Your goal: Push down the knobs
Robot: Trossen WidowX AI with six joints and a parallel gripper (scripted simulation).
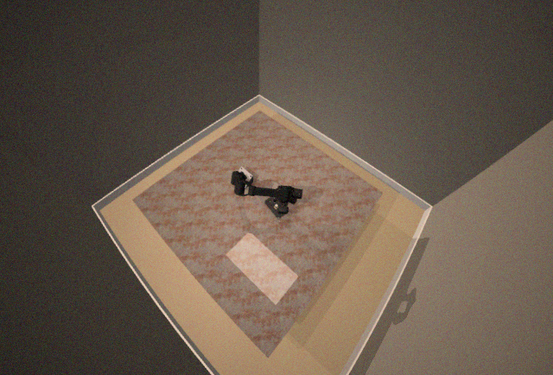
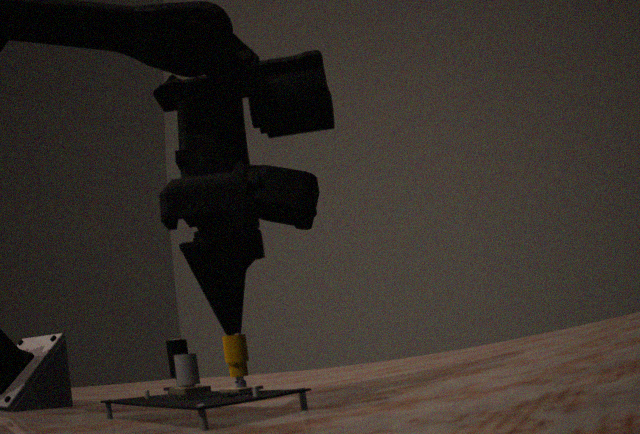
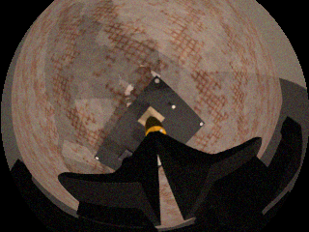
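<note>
The yellow knob lies 10 mm below my gripper tip. The rest, counted from my gripper tip: black knob (70 mm behind, 10 mm to the right, 10 mm below).
</note>
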